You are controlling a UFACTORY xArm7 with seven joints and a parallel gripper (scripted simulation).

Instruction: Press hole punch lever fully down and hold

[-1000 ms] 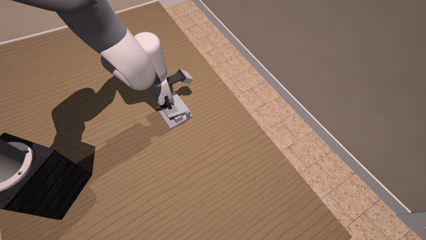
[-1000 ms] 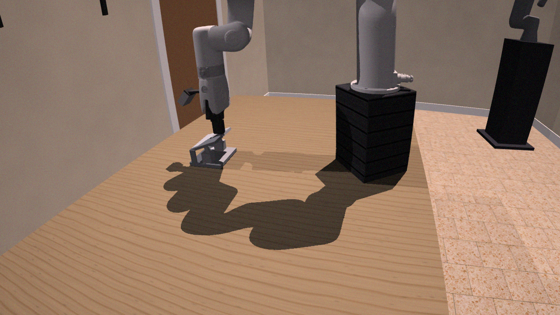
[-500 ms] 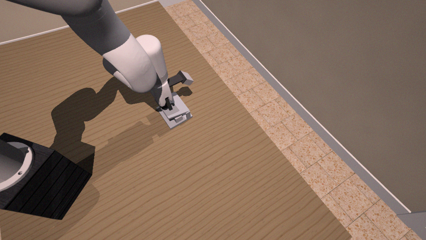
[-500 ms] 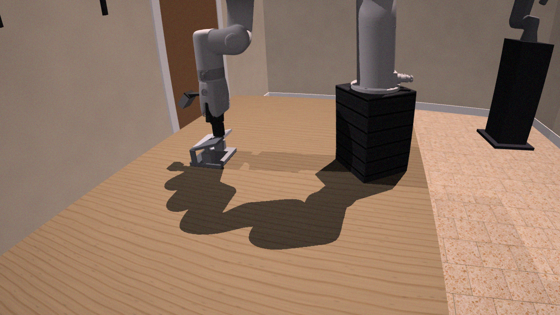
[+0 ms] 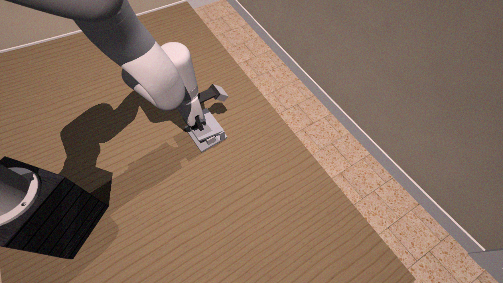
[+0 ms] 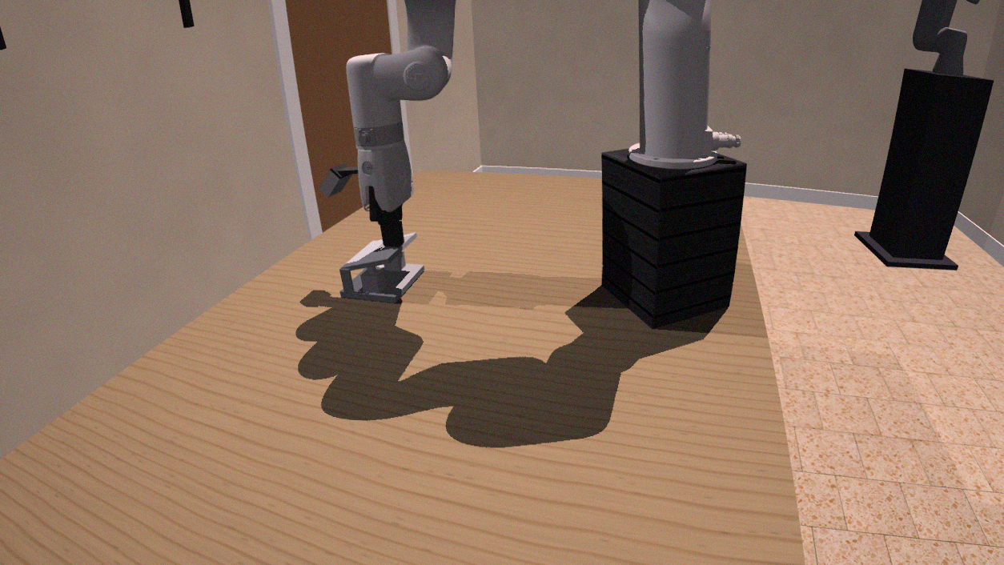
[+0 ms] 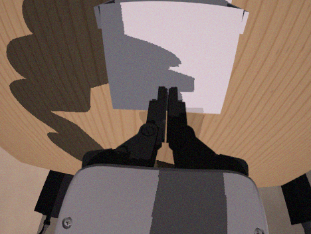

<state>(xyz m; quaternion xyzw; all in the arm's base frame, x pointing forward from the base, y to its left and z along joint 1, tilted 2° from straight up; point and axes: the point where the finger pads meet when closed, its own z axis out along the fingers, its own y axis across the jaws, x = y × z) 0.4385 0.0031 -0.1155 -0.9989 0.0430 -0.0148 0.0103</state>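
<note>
My hand is 60 mm above the grey hole punch and 40 mm short of it. Also, from my hand: flat lever (40 mm below, 30 mm ahead).
</note>
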